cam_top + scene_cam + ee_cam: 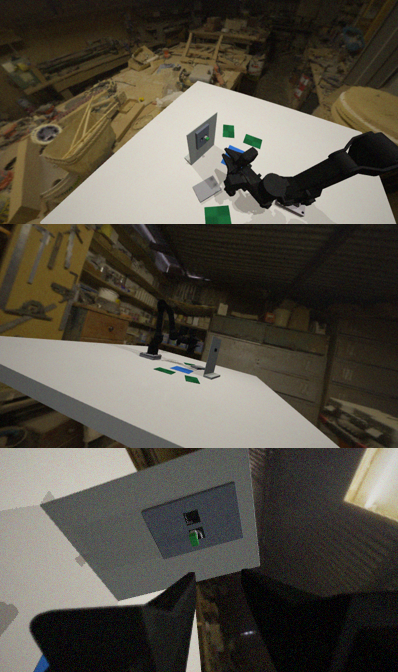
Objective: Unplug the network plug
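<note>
Right now my gripper tip is 100 mm short of the green network plug, 30 mm to the left of it and 20 mm above it. From my gripper tip the other things lie so: grey upright panel 120 mm ahead, 30 mm to the right, 70 mm below; blue square 50 mm behind, 100 mm to the right, 180 mm below; flat grey plate 10 mm ahead, 100 mm to the left, 180 mm below.
</note>
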